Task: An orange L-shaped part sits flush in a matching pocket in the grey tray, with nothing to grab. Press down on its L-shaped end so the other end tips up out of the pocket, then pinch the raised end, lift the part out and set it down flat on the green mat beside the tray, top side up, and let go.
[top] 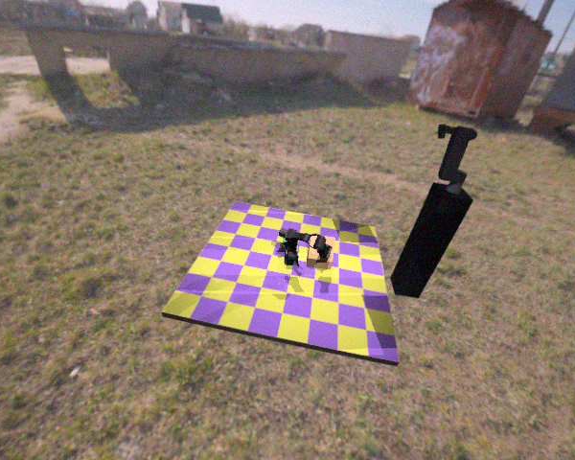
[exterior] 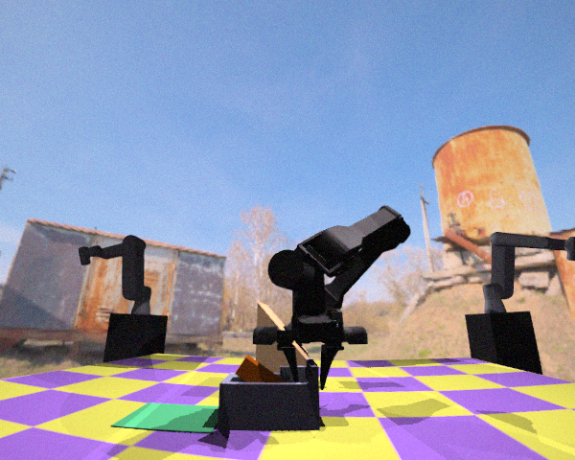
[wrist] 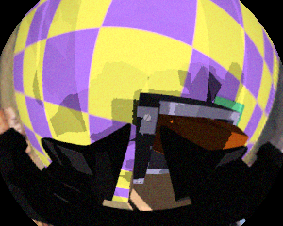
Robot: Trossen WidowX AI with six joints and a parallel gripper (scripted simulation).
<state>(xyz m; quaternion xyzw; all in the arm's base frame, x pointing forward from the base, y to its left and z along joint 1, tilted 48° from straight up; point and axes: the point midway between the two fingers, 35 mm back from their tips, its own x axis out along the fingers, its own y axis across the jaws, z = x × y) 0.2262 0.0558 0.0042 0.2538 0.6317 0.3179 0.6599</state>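
My gripper tip is 5 cm to the left of the orange L-shaped part. From my gripper tip the other things lie so: green mat 1 cm ahead, 22 cm to the right, 6 cm below.
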